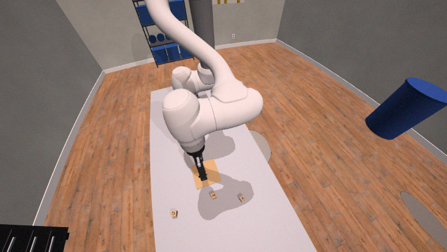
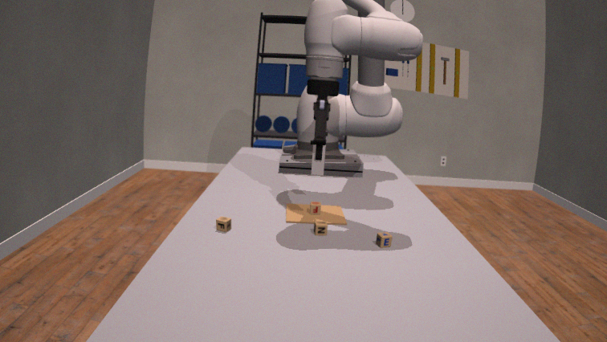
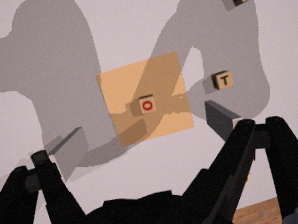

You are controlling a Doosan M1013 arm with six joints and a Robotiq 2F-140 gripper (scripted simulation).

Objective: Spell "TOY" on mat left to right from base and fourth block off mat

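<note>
The T block lies 14 cm ahead of my hand and 11 cm below it. From my hand the other things lie so: tan mat 12 cm below.
</note>
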